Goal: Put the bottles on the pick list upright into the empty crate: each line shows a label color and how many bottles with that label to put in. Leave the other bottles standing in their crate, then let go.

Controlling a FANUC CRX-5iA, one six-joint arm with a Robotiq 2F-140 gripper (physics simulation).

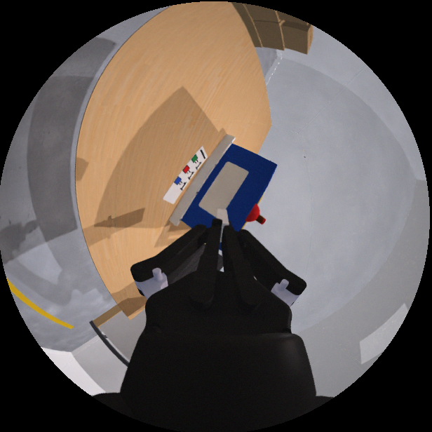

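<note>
My gripper (220, 216) is shut with nothing between its fingers. Its tips overlap the lower end of a blue box-like thing (261, 170) with a grey panel in its face; whether this is one of the crates I cannot tell. A white pick list (172, 194) with small blue, red and green marks lies left of it; its counts are too small to read surely. A red rounded thing (253, 213) with a brown tip, possibly part of a bottle, sticks out at the blue thing's right edge. No bottle or crate shows clearly, and the fingers and the blue thing hide what is behind them.
A pale grey bar (192, 196) runs between the pick list and the blue thing. The wooden table (150, 70) extends to the upper left, with dark shadows on it. Brown boxes (295, 37) stand at the top right. Grey floor (345, 165) lies at the right.
</note>
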